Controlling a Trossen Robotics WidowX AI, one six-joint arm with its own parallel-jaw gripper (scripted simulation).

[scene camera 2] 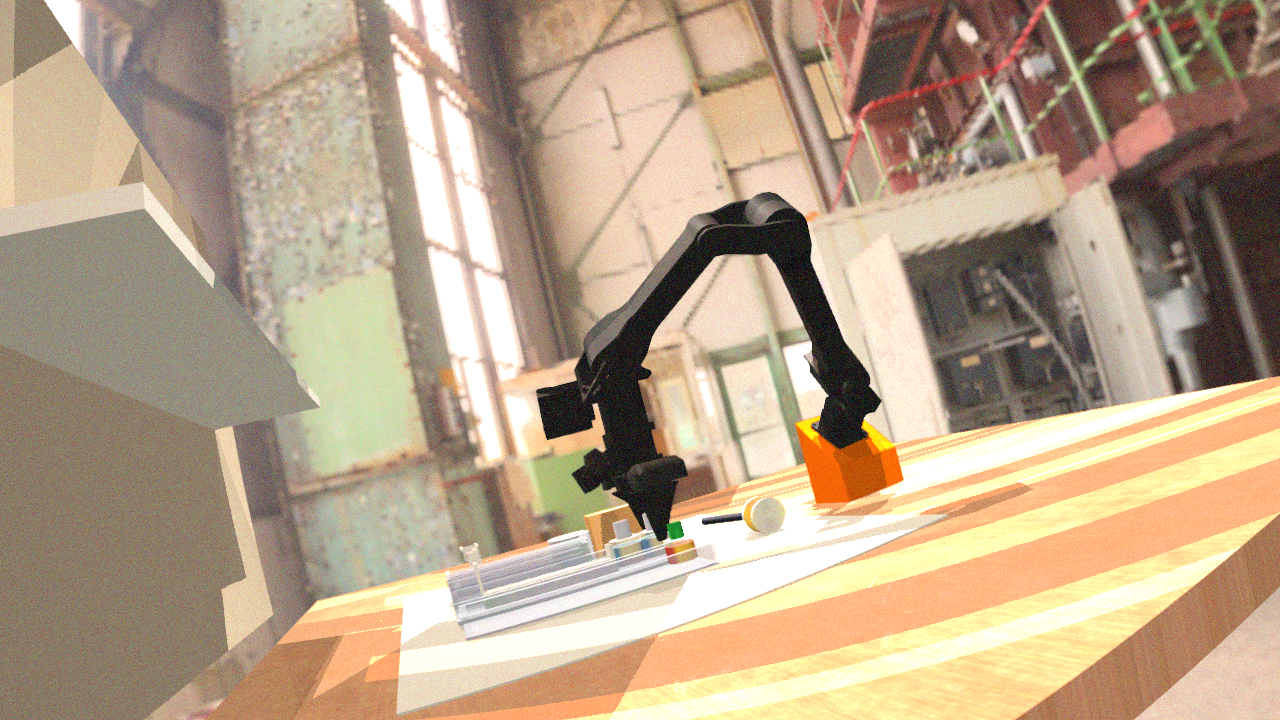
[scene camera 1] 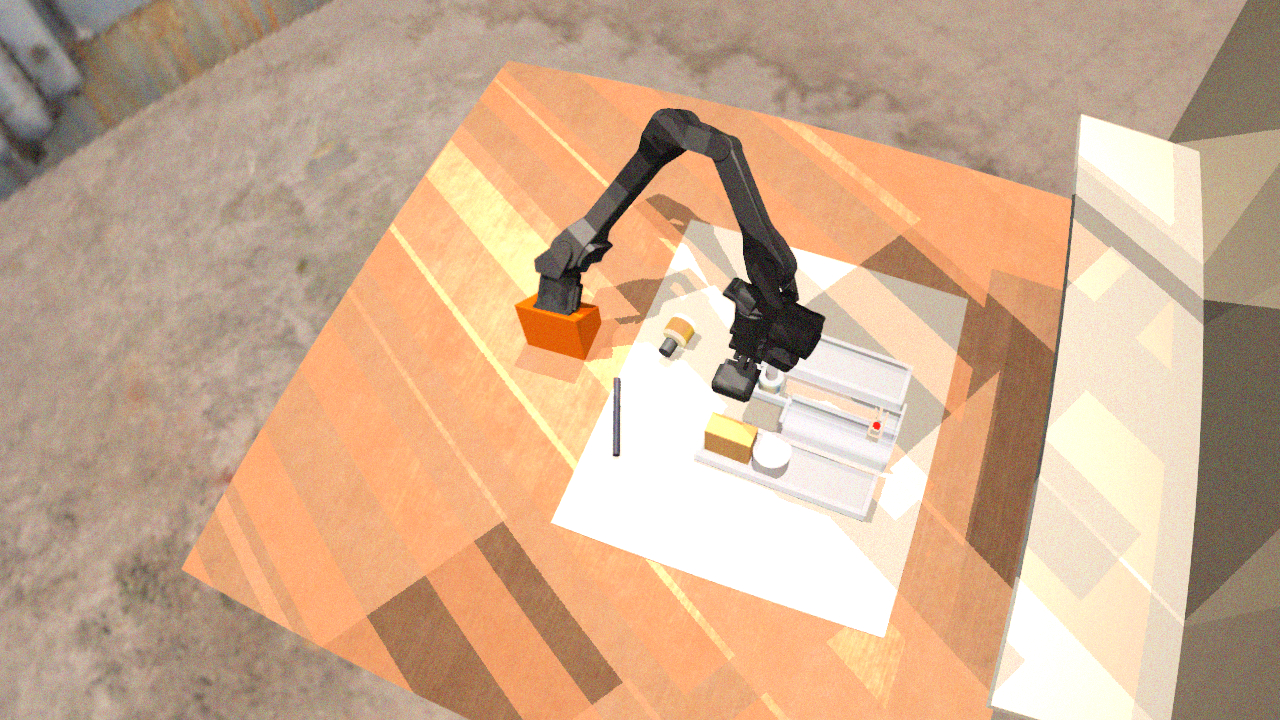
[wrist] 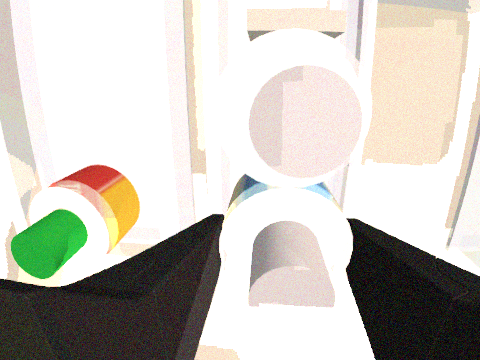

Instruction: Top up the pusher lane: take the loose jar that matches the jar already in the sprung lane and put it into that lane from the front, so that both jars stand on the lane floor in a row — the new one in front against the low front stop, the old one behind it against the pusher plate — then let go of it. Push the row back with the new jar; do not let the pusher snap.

Labels:
my gripper: scene camera 2; scene camera 1; wrist 282,228
tan box: scene camera 2; scene camera 1; not seen in the wrist view (out of frame)
same spot on tan box: [scene camera 1: 724,436] = [scene camera 2: 611,508]
same spot on my gripper: [scene camera 1: 751,367] = [scene camera 2: 619,476]

